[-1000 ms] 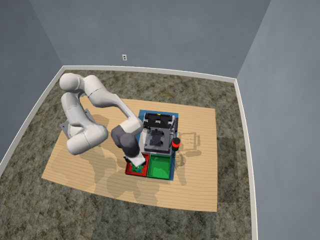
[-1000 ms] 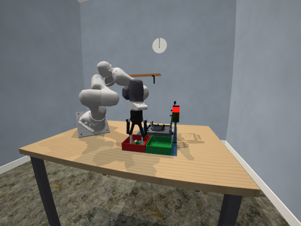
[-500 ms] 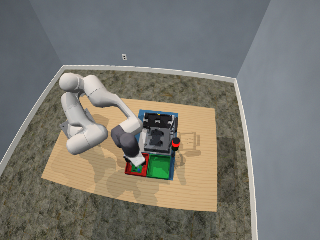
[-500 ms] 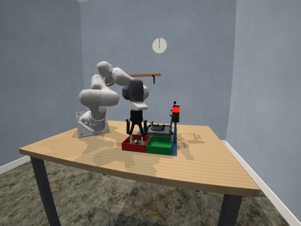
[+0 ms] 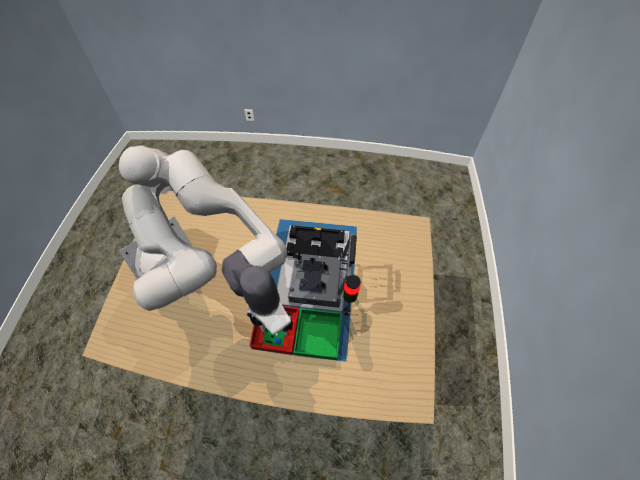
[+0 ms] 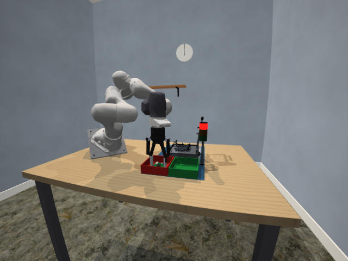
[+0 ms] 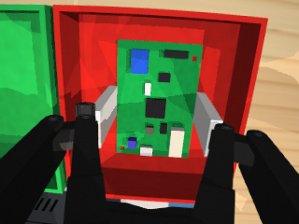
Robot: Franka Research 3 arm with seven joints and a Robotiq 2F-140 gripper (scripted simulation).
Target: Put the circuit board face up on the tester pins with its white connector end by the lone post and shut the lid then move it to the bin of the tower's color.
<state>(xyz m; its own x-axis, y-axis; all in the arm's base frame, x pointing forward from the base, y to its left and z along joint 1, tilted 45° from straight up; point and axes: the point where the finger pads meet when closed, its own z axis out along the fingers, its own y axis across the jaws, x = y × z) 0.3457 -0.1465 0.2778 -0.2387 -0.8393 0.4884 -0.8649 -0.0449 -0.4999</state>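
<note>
My gripper is now 20 mm above the red bin. Round my hand: tester plate 170 mm to the left, 160 mm ahead, 40 mm above; green circuit board 20 mm below; green bin 150 mm ahead, 40 mm to the right, 20 mm below.
</note>
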